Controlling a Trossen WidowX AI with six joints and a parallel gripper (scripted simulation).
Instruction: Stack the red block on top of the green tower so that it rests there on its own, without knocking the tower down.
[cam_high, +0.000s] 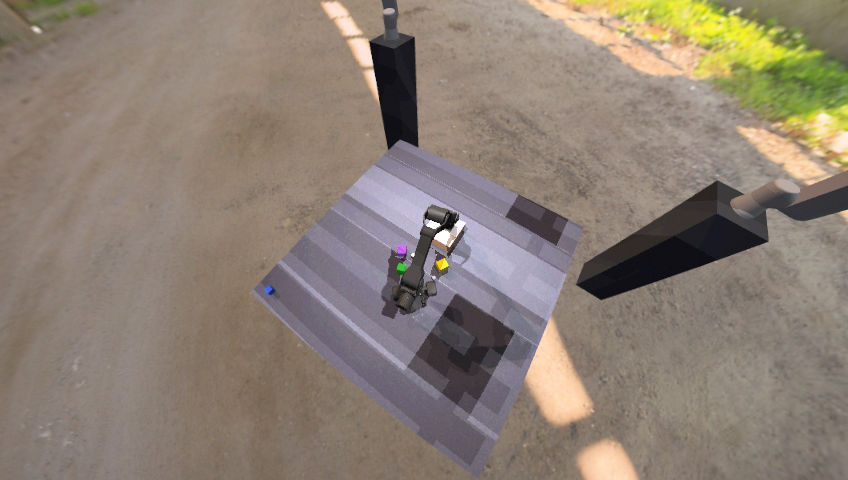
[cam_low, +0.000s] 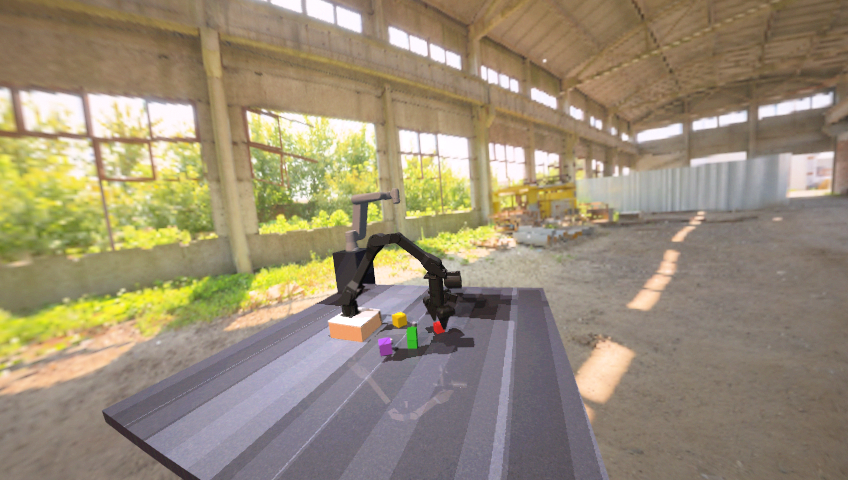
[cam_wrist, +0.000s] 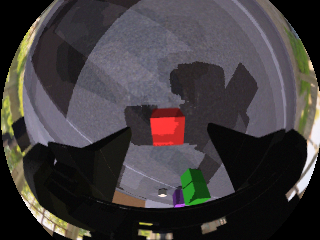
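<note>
My gripper tip is now 1 cm above the red block. The rest, counted from my gripper tip: blue block: 41 cm ahead, 60 cm to the right, 1 cm below; then yellow block: 20 cm behind, 2 cm to the left, 1 cm below; then purple block: 15 cm behind, 19 cm to the right, 1 cm below.
</note>
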